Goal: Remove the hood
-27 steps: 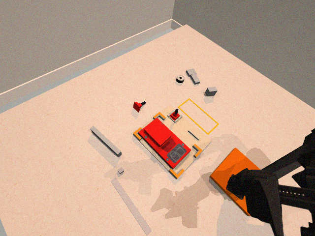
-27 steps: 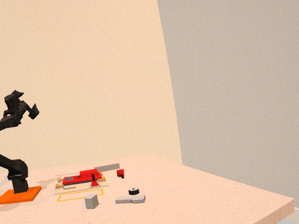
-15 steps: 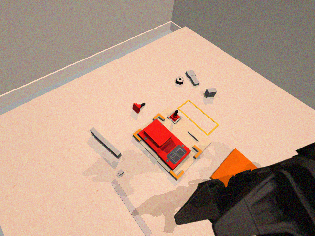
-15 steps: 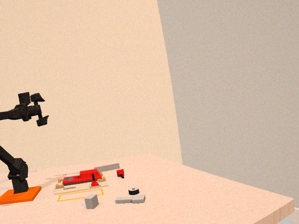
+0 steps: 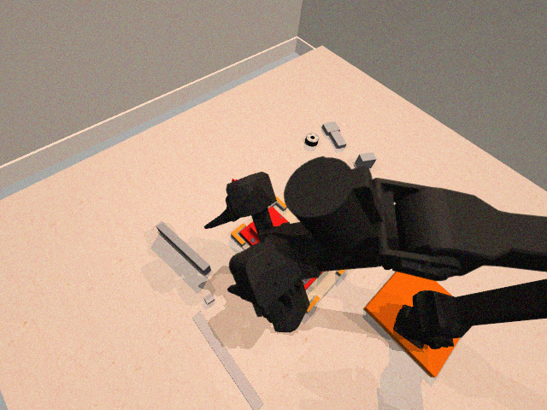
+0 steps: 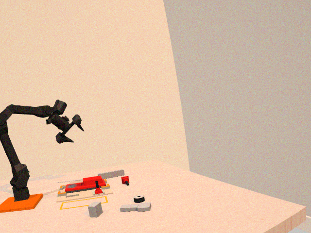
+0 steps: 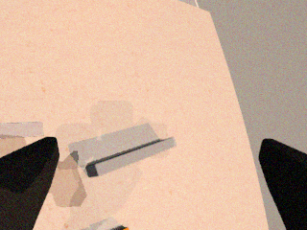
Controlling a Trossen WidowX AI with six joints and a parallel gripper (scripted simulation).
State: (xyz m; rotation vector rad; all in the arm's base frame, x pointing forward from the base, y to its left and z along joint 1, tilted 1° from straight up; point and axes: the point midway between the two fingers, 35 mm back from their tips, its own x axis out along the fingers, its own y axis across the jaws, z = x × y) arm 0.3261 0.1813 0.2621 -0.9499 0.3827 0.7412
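My gripper tip is now 220 mm above the hood, 170 mm to the left of it and 10 mm short of it. From my gripper tip the other things lie so: flat grey strip (260 mm below, 90 mm to the left, 70 mm behind); black wheel (510 mm to the right, 260 mm below, 110 mm ahead).
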